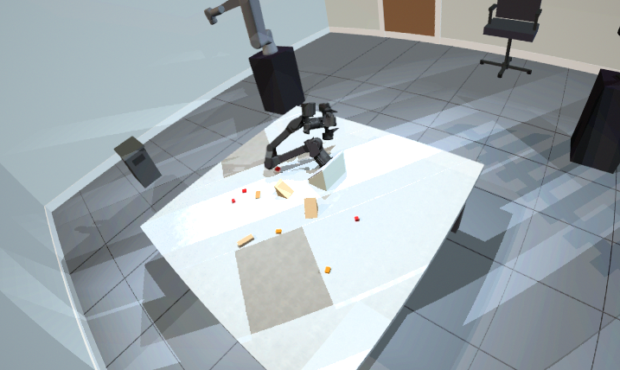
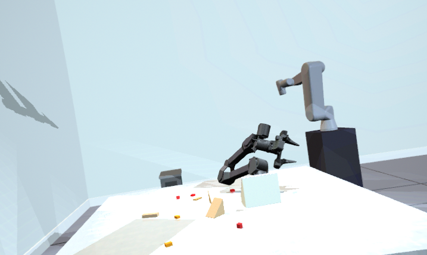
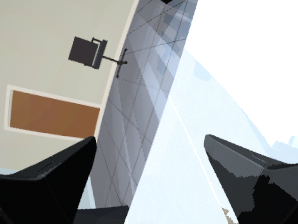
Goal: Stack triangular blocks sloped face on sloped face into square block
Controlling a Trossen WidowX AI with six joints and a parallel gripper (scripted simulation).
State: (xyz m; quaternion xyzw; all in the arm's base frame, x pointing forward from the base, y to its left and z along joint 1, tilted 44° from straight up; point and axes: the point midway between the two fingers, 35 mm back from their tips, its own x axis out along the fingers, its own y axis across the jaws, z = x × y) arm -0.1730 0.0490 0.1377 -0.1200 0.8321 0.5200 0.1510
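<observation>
My gripper tip is 45 cm short of the tan triangular block, 12 cm to the right of it and 16 cm above it. Also, from my gripper tip: tan bar (74 cm ahead, 3 cm to the right, 17 cm below).
</observation>
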